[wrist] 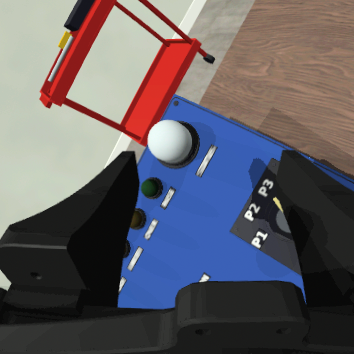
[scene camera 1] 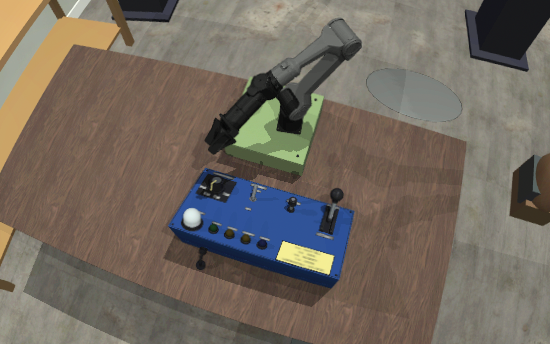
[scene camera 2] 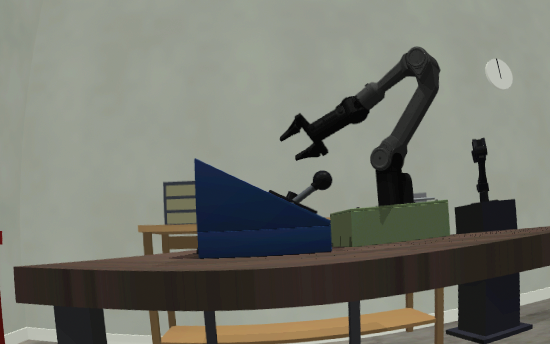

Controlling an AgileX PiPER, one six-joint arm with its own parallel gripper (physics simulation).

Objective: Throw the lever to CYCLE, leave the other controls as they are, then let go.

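Observation:
The lever (scene camera 1: 332, 207) (scene camera 2: 307, 191) has a round black knob and stands in a black slot at one end of the blue console (scene camera 1: 270, 215) (scene camera 2: 260, 242) (wrist: 195, 240). It leans toward the robot's base. A plate by the slot is too small to read, and the lever does not show in the wrist view. My gripper (scene camera 1: 215, 146) (scene camera 2: 292, 148) (wrist: 207, 166) is open and empty. It hangs above the console's other end, near the rotary selector (scene camera 1: 215, 185) (wrist: 283, 220), well apart from the lever. A finger hides part of the selector in the wrist view.
The console also carries a white dome (scene camera 1: 192, 218) (wrist: 170, 141), a toggle switch (scene camera 1: 255, 192), a small black control (scene camera 1: 292, 203), several coloured buttons and a yellow label (scene camera 1: 305, 257). The arm stands on a green base (scene camera 1: 265, 155) (scene camera 2: 390, 227). A red cart (wrist: 162, 90) stands beyond the table.

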